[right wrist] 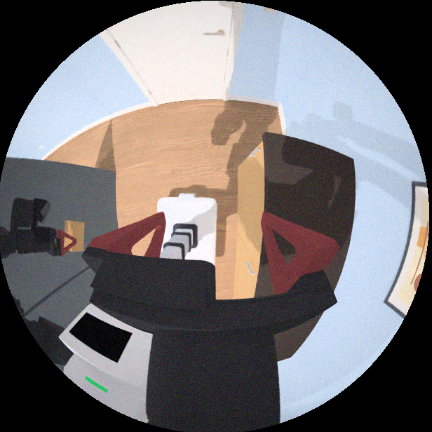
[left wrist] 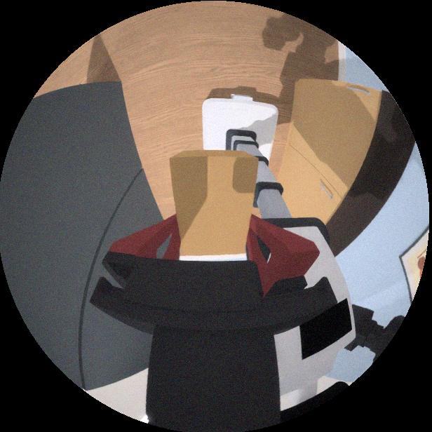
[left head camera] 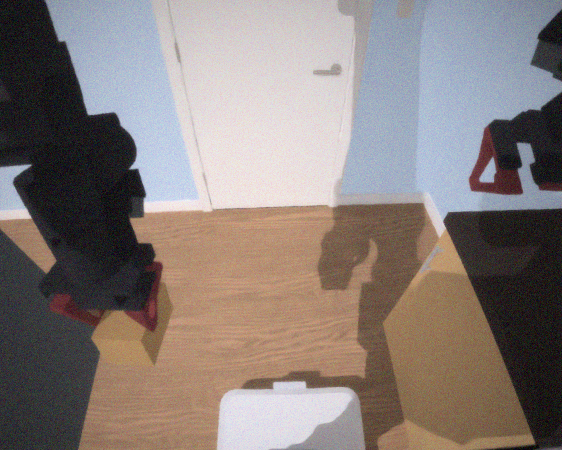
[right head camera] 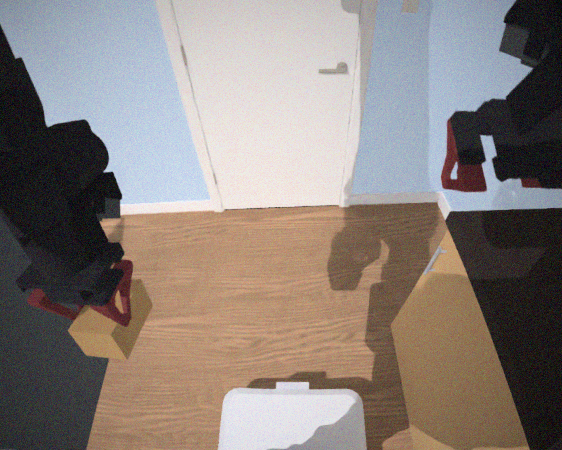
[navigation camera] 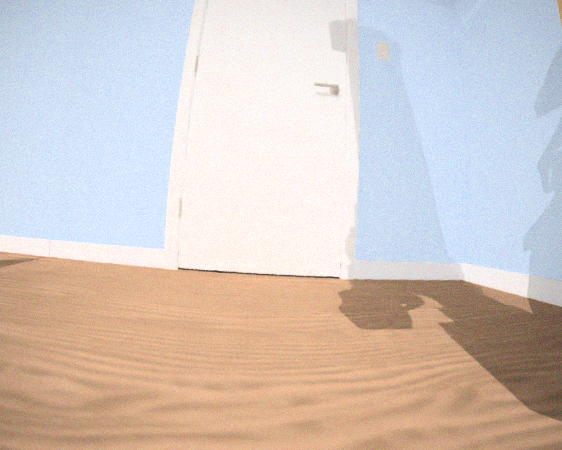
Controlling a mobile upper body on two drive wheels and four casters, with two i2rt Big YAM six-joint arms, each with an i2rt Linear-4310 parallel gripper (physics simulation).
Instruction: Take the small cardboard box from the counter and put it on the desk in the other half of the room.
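Places are measured from the left arm's base along level axes (x back, y up, z left), in centimetres.
Pixels of known places: left gripper, between the fingertips: (left head camera: 130, 326) (right head camera: 106, 321); right gripper, between the fingertips: (left head camera: 506, 184) (right head camera: 484, 181).
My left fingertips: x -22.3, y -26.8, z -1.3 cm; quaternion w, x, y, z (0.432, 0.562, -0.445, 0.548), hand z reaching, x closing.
For each thing: its top centre in the pictures, then the offset to it from my left fingertips. "spot": a spot on its surface instead.
- small tan cardboard box, centre of its top: (left head camera: 123, 308) (right head camera: 99, 304) dy +2.6, dx -1.1, dz +0.0 cm
- cabinet, a spot on its surface: (right head camera: 450, 350) (left head camera: 447, 346) spot: dy -50.6, dx -11.5, dz -66.1 cm
A small tan cardboard box (left head camera: 125, 346) (right head camera: 100, 341) (left wrist: 220, 200) (right wrist: 76, 227) is held clear of the floor at the left. My left gripper (left head camera: 126, 325) (right head camera: 100, 320) (left wrist: 213, 217) is shut on it, one red finger on each side. My right gripper (left head camera: 530, 191) (right head camera: 504, 187) (right wrist: 213, 216) is open with its fingers wide apart, above the dark top of a wooden cabinet at the right. This cabinet (left head camera: 445, 350) (right head camera: 450, 350) (left wrist: 325, 120) looks like the counter. I cannot make out a desk in these views.
A large dark grey panel (left head camera: 40, 350) (left wrist: 65, 175) (right wrist: 30, 185) stands close at the left, beside the held box. A white door (left head camera: 265, 100) (right head camera: 275, 100) (navigation camera: 270, 150) stands ahead in a blue wall. The white base (left head camera: 290, 420) (left wrist: 217, 122) is at the bottom centre of the head views.
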